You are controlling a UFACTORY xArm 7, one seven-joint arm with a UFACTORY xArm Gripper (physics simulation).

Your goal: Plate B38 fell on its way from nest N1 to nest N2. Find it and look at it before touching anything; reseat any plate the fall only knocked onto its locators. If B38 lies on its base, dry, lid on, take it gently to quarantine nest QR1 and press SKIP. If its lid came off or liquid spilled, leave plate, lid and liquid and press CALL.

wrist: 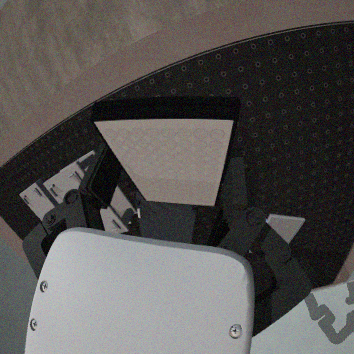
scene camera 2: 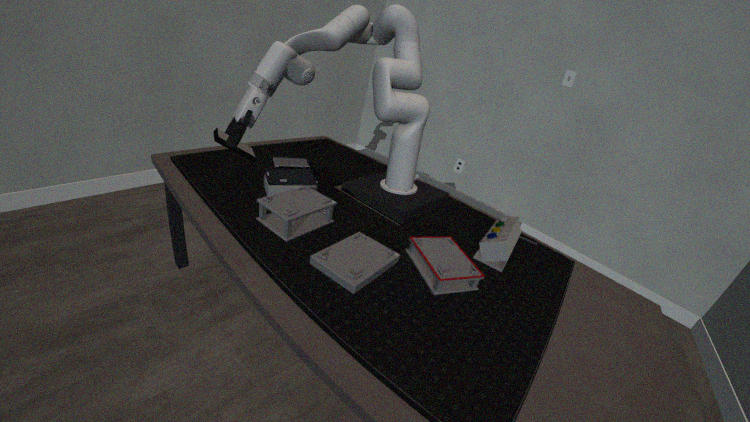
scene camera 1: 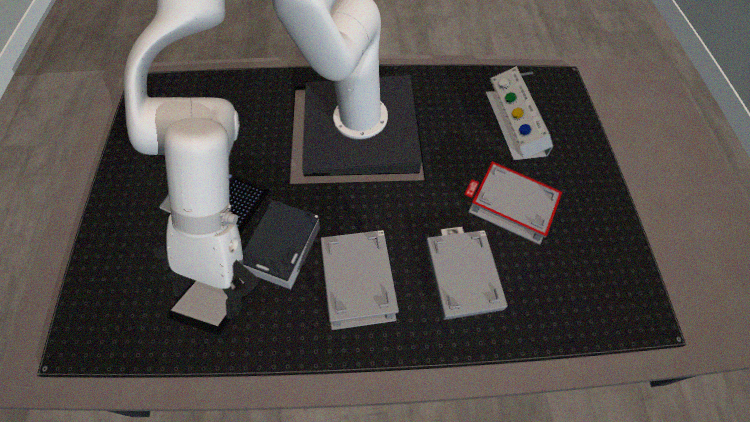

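Seen in the pictures: gripper, fingertip midpoint: [wrist: 169, 156] [scene camera 2: 229, 141] [scene camera 1: 207, 303]; arm's base, link origin: [scene camera 2: 398, 187] [scene camera 1: 360, 117].
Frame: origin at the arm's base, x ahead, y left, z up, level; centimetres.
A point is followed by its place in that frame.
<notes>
My gripper [scene camera 1: 210, 297] @(x 46.8, y -27.2, z 11.8 cm) [scene camera 2: 236, 134] @(x 46.8, y -27.2, z 11.8 cm) [wrist: 169, 156] @(x 46.8, y -27.2, z 11.8 cm) is shut on a black plate with a pale lid [scene camera 1: 199, 305] @(x 47.5, y -28.1, z 13.0 cm) [scene camera 2: 245, 150] @(x 43.7, y -23.3, z 9.9 cm) [wrist: 167, 155] @(x 47.3, y -27.5, z 12.7 cm), held tilted above the mat at its left front. Faint well circles show through the lid; no label is readable. A black well plate [scene camera 1: 246, 196] @(x 18.8, y -25.6, z -1.7 cm) lies on the mat without a lid, partly hidden by the arm. A pale loose lid [scene camera 1: 165, 204] @(x 18.9, y -43.4, z -2.7 cm) [wrist: 286, 227] @(x 18.1, y -40.4, z -2.8 cm) lies beyond it, mostly hidden in scene camera 1. A small blue fleck [scene camera 1: 229, 177] @(x 12.8, y -30.0, z -2.9 cm) shows at the well plate's edge. The red-bordered nest [scene camera 1: 516, 196] @(x 24.5, y 30.8, z 1.0 cm) [scene camera 2: 445, 257] @(x 25.4, y 31.3, z 1.0 cm) bears no plate.
A dark-topped box [scene camera 1: 280, 238] @(x 31.5, y -17.5, z 2.5 cm) [scene camera 2: 291, 176] @(x 31.6, y -16.9, z 2.5 cm) stands beside the well plate. A raised grey nest [scene camera 1: 359, 275] @(x 40.1, y -3.2, z 2.7 cm) [scene camera 2: 296, 203] @(x 40.8, y -2.4, z 2.7 cm) and a low grey nest [scene camera 1: 465, 272] @(x 39.7, y 17.2, z -0.8 cm) [scene camera 2: 355, 258] @(x 40.6, y 17.9, z -0.9 cm) hold no plate. The button box [scene camera 1: 536, 144] @(x 12.0, y 38.5, z 2.3 cm) [scene camera 2: 498, 250] @(x 11.9, y 40.0, z 2.3 cm) stands at the back right, with white, green, yellow and blue buttons.
</notes>
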